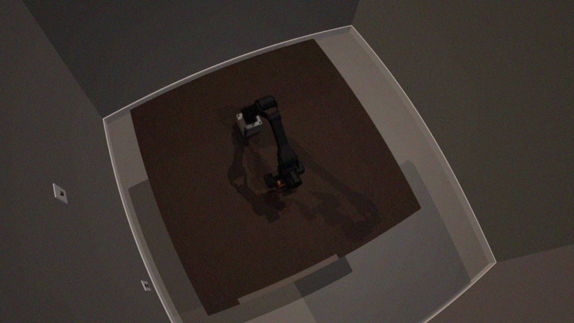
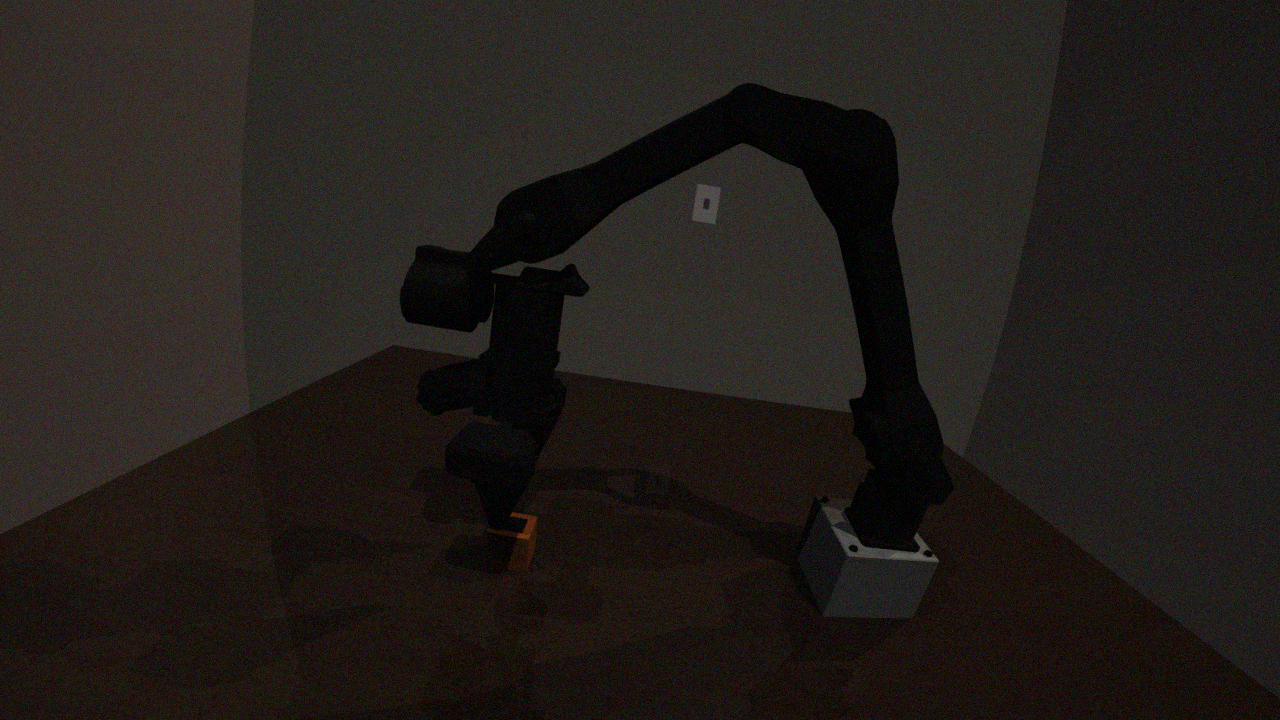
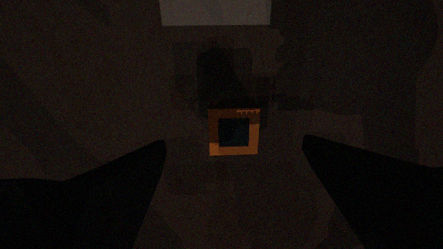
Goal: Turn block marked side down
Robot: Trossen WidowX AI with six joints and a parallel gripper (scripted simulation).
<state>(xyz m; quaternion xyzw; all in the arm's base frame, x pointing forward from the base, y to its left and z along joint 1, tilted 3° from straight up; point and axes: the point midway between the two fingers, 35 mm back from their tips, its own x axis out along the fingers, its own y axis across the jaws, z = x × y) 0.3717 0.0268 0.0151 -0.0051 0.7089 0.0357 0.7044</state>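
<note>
Now: gripper tip 40 mm above the orange block.
</note>
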